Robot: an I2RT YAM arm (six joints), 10 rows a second.
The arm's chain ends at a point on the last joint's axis. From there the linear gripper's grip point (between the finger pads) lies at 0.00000 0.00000 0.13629 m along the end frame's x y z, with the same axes.
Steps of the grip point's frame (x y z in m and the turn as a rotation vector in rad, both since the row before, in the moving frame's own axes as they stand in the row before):
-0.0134 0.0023 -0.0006 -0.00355 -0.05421 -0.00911
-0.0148 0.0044 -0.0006 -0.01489 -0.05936 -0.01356
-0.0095 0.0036 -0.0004 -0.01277 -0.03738 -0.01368
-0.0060 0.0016 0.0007 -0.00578 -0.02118 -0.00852
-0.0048 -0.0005 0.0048 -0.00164 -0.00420 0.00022
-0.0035 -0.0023 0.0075 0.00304 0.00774 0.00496
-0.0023 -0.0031 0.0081 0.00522 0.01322 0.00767
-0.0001 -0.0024 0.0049 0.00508 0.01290 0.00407
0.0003 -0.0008 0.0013 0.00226 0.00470 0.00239
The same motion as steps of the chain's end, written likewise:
-0.0060 0.0018 -0.0004 -0.00355 -0.05421 -0.00911
-0.0067 0.0023 -0.0003 -0.01489 -0.05936 -0.01356
-0.0044 0.0018 -0.0003 -0.01277 -0.03738 -0.01368
-0.0031 0.0008 0.0007 -0.00578 -0.02118 -0.00852
-0.0042 -0.0007 0.0048 -0.00164 -0.00420 0.00022
-0.0046 -0.0019 0.0075 0.00304 0.00774 0.00496
-0.0041 -0.0024 0.0081 0.00522 0.01322 0.00767
-0.0019 -0.0017 0.0049 0.00508 0.01290 0.00407
-0.0003 -0.0005 0.0013 0.00226 0.00470 0.00239

